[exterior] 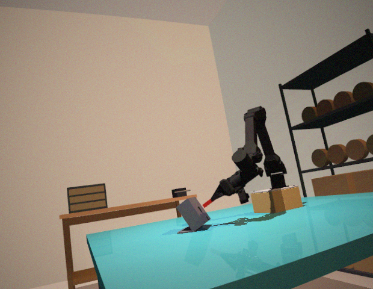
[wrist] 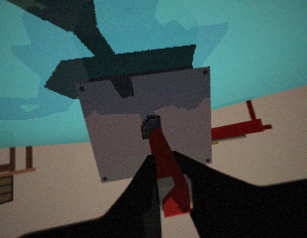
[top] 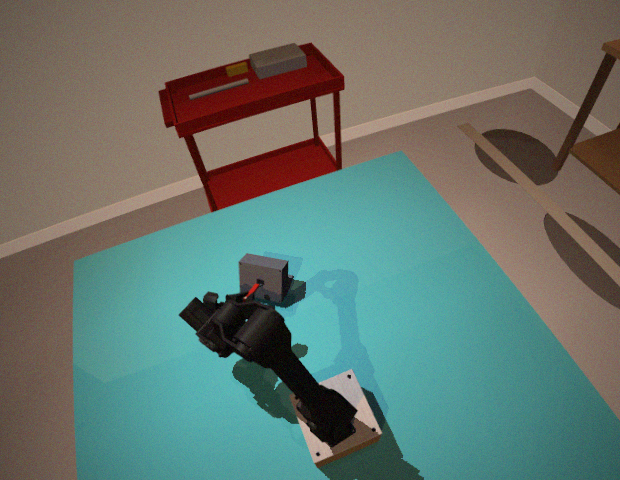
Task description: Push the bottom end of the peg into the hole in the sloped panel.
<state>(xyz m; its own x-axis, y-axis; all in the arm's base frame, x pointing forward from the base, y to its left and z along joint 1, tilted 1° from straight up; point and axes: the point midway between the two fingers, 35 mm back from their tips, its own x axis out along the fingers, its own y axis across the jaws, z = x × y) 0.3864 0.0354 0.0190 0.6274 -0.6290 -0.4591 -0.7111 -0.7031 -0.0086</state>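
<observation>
The grey sloped panel is 50 mm ahead of my gripper tip, 50 mm to the right of it and 40 mm below it. The rest, counted from my gripper tip: red peg: 10 mm behind, 10 mm to the left, 10 mm above.
</observation>
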